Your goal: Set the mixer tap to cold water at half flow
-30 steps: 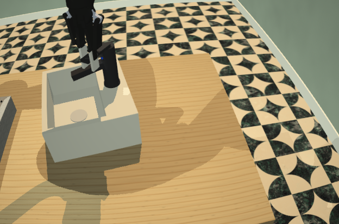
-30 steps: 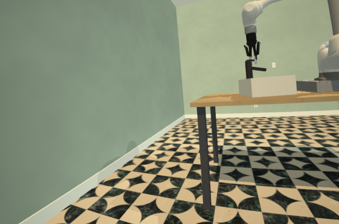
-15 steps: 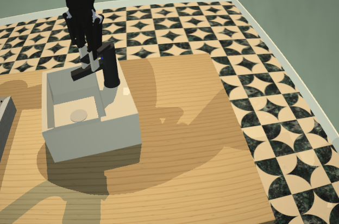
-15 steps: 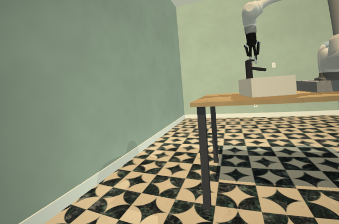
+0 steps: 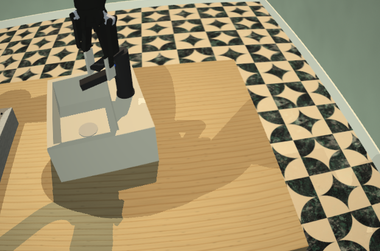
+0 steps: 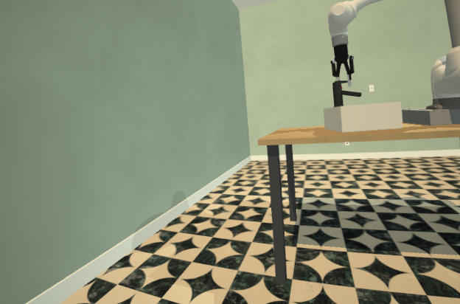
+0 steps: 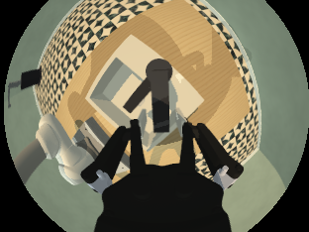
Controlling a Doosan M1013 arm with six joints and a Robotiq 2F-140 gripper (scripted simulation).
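Right now the lever is 30 mm to the left of my hand and 10 mm ahead of it. Round my hand: white basin (240 mm below, 80 mm behind, 40 mm to the left); mixer tap (50 mm to the left, 50 mm below, 20 mm ahead).
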